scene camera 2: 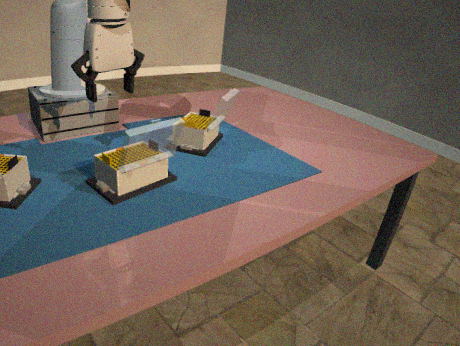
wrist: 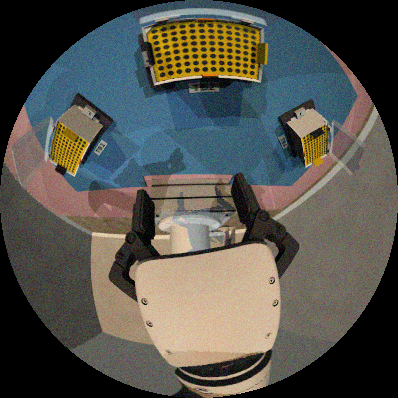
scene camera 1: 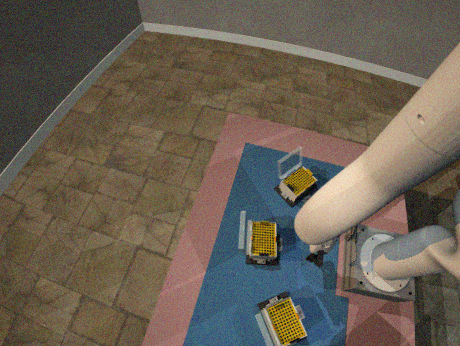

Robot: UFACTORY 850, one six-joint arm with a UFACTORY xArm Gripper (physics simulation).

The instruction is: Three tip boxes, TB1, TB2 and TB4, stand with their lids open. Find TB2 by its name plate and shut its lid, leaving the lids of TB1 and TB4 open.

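The middle tip box (scene camera 1: 263,240) (scene camera 2: 132,167) (wrist: 206,50) has a name plate (wrist: 204,88) that appears to read TB2, partly shaded. Its clear lid (scene camera 1: 242,230) (wrist: 202,16) stands open on the side away from the robot base. Another open box (scene camera 1: 286,322) (wrist: 71,147) is at the left in the wrist view, with its lid (wrist: 32,150) raised. The third open box (scene camera 1: 298,183) (scene camera 2: 197,131) (wrist: 315,142) has its lid (scene camera 1: 290,162) (wrist: 347,145) raised. Their small plates are hard to read. My gripper (scene camera 2: 113,95) (wrist: 190,188) is open and empty, above table level.
The robot base (scene camera 1: 350,265) (scene camera 2: 80,117) stands behind the blue mat (scene camera 1: 227,280) (scene camera 2: 250,175), on the side opposite the middle box's lid. The arm (scene camera 1: 370,175) covers part of the table in scene camera 1. The pink table (scene camera 2: 300,120) extends around the mat.
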